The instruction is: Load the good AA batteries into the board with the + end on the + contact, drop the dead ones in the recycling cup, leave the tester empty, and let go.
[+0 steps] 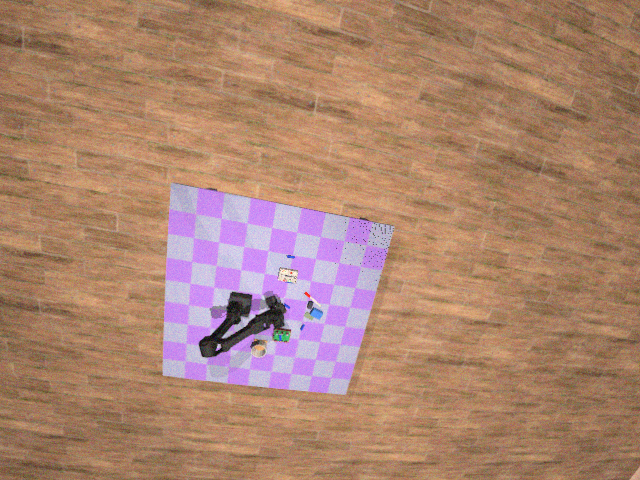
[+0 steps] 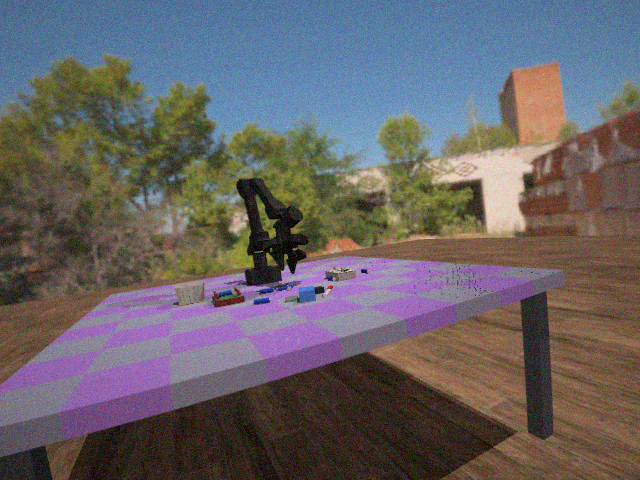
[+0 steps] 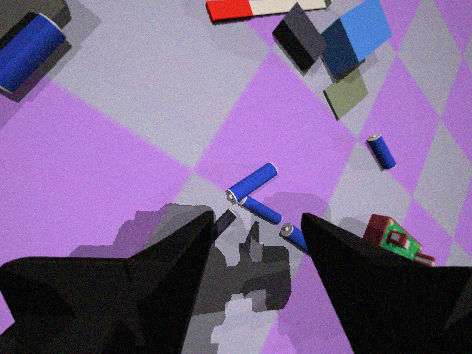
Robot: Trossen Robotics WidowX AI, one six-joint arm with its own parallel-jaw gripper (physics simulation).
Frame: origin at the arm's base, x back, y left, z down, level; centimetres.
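Seen in the pictures: gripper, fingertip midpoint: [image 2: 288, 272] [image 3: 257, 218]; arm's base at its link origin: [image 1: 237, 306] [image 2: 261, 267].
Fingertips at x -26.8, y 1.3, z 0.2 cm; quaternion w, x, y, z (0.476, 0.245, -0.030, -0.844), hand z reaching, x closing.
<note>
Pixels of each thing's top centre, then the offset from my fingertips to it. "spot": a spot on its surface instead.
- blue battery at its top centre: [image 3: 255, 182] dx -2.8, dy -0.9, dz +4.2 cm
- second battery at its top centre: [image 3: 263, 210] dx -1.1, dy -3.0, dz +4.6 cm
- third battery at its top centre: [image 3: 307, 242] dx -0.3, dy -8.7, dz +4.2 cm
- separate battery at its top centre: [image 3: 388, 150] [image 2: 261, 298] [image 1: 302, 327] dx -14.9, dy -15.3, dz +4.2 cm
- tester at its top centre: [image 2: 339, 266] [image 1: 288, 277] dx -1.6, dy +20.5, dz +1.3 cm
- red-green board at its top centre: [image 3: 412, 280] [image 2: 226, 290] [image 1: 281, 337] dx -1.9, dy -22.5, dz +1.8 cm
- cup at its top centre: [image 2: 189, 284] [image 1: 258, 351] dx +11.8, dy -32.3, dz -0.4 cm
- blue block at its top centre: [image 3: 368, 27] [image 2: 306, 288] [image 1: 316, 314] dx -22.4, dy -3.9, dz +2.6 cm
- black block at its top centre: [image 3: 306, 32] [image 1: 310, 305] dx -17.7, dy +1.3, dz +3.9 cm
- olive flat piece at its top centre: [image 3: 348, 91] dx -18.2, dy -7.2, dz +5.3 cm
- red-and-white stick at a spot on its surface: [image 3: 230, 9] spot: dx -15.0, dy +8.0, dz +5.2 cm
- dark rod at its top centre: [image 3: 216, 233] dx +2.5, dy +0.1, dz +4.6 cm
My gripper [image 3: 257, 218] [image 2: 292, 268] is open and empty above the table. Beyond and between its fingertips lie a blue battery [image 3: 253, 182] and a second battery [image 3: 263, 210], their ends close together. A third battery [image 3: 294, 236] is partly behind the right finger. A separate battery [image 3: 381, 151] [image 1: 302, 327] [image 2: 262, 300] lies farther right. Another battery [image 3: 32, 52] lies beside the tester [image 1: 287, 274] [image 2: 340, 273]. One battery [image 1: 290, 256] [image 2: 364, 270] lies beyond the tester. The red-green board [image 1: 281, 335] [image 2: 227, 297] [image 3: 395, 237] has blue inside. The cup [image 1: 258, 348] [image 2: 189, 293] stands beside it; its contents are unclear.
A blue block [image 1: 316, 313] [image 2: 307, 294] [image 3: 370, 30], a black block [image 1: 310, 304] [image 3: 300, 40] and an olive flat piece [image 3: 346, 95] sit together. A red-and-white stick [image 3: 230, 9] lies near them. A dark rod [image 3: 225, 222] shows by the left fingertip.
</note>
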